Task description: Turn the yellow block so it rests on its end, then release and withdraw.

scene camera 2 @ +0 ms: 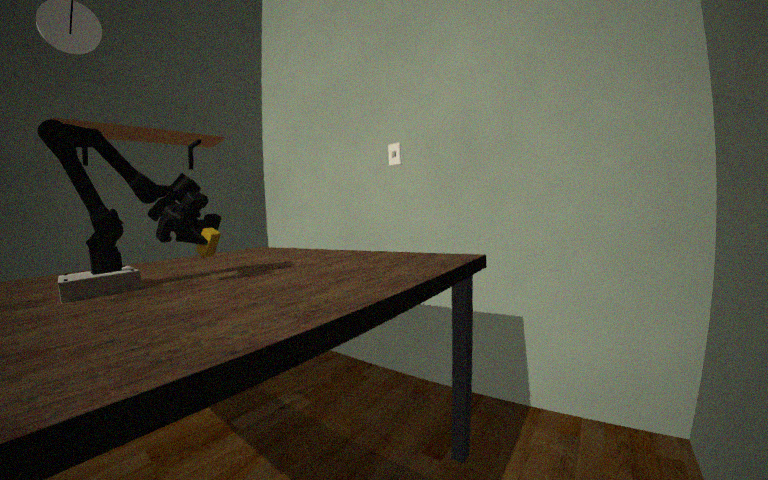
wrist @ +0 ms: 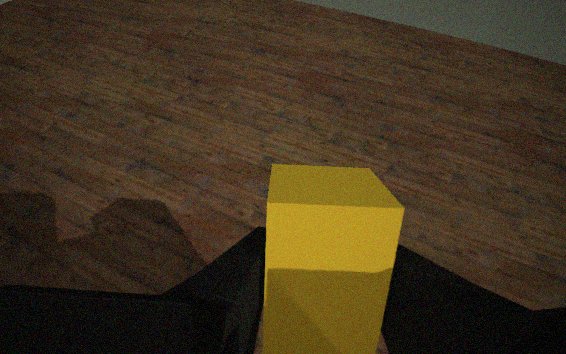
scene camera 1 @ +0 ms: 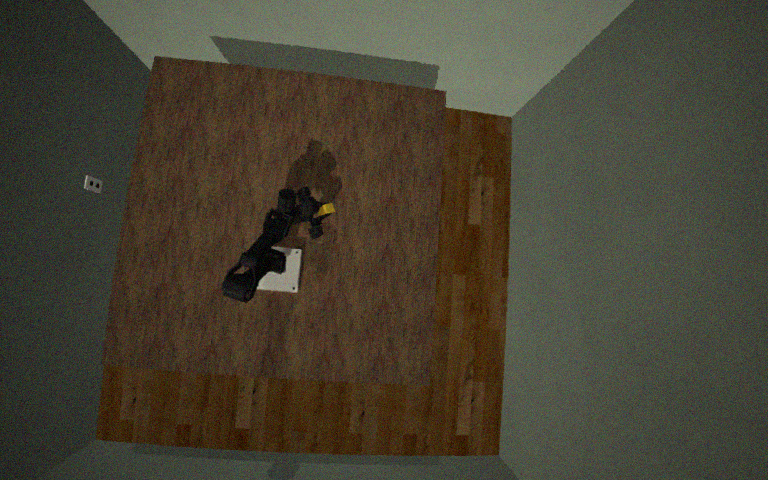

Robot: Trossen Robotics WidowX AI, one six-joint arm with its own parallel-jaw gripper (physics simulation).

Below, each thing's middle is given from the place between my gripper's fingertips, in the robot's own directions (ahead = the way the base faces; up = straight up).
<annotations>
My hand is 10 mm to the right of the yellow block (wrist: 332,233).
</annotations>
